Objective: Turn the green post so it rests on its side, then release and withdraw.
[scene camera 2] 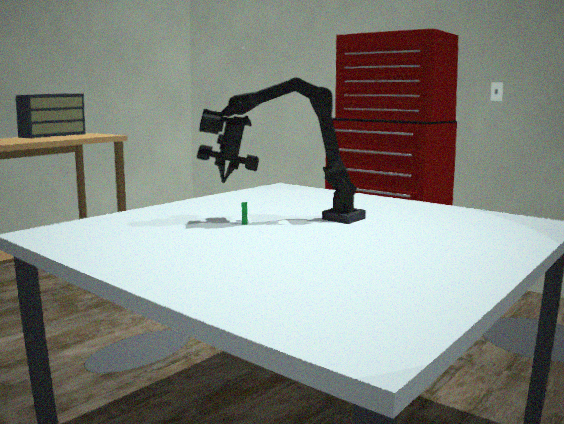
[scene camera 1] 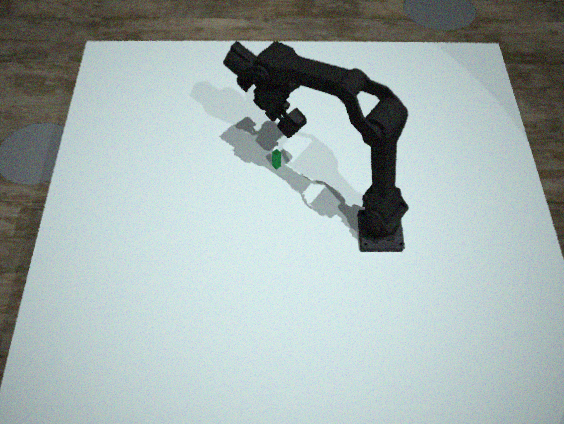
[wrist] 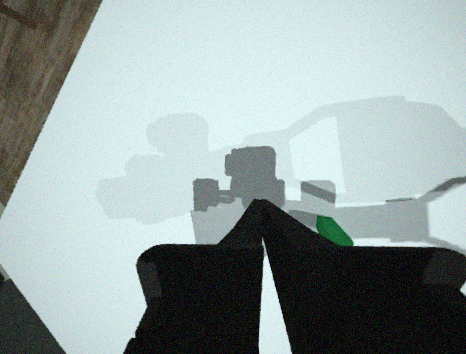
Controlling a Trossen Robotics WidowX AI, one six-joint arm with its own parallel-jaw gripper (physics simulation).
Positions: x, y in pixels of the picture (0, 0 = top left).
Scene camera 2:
my gripper: 223, 182
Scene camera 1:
my gripper: 273, 112
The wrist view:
my gripper: 259, 205
